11 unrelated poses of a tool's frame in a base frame.
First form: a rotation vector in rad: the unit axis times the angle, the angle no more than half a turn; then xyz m.
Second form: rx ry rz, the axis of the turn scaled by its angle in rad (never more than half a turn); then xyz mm. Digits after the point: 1 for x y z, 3 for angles.
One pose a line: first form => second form
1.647, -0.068, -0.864, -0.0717, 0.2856, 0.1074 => 1.647, -0.068, -0.864, -71.7, 285.6, 107.4
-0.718, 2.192, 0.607, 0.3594, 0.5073, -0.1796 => -0.718, 2.192, 0.607, 359.4, 507.3, -179.6
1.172, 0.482, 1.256, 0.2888, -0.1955, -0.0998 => 1.172, 0.482, 1.256, 288.8, -195.5, -99.8
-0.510, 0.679, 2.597, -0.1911, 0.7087, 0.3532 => -0.510, 0.679, 2.597, -191.1, 708.7, 353.2
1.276, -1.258, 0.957, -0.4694, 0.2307, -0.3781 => 1.276, -1.258, 0.957, -469.4, 230.7, -378.1
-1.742, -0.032, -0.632, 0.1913, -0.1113, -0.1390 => -1.742, -0.032, -0.632, 191.3, -111.3, -139.0
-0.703, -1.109, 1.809, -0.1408, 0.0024, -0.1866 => -0.703, -1.109, 1.809, -140.8, 2.4, -186.6
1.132, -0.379, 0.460, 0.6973, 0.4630, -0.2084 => 1.132, -0.379, 0.460, 697.3, 463.0, -208.4
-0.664, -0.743, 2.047, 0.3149, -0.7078, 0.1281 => -0.664, -0.743, 2.047, 314.9, -707.8, 128.1
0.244, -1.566, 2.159, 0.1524, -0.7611, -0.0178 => 0.244, -1.566, 2.159, 152.4, -761.1, -17.8
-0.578, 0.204, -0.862, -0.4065, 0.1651, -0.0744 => -0.578, 0.204, -0.862, -406.5, 165.1, -74.4
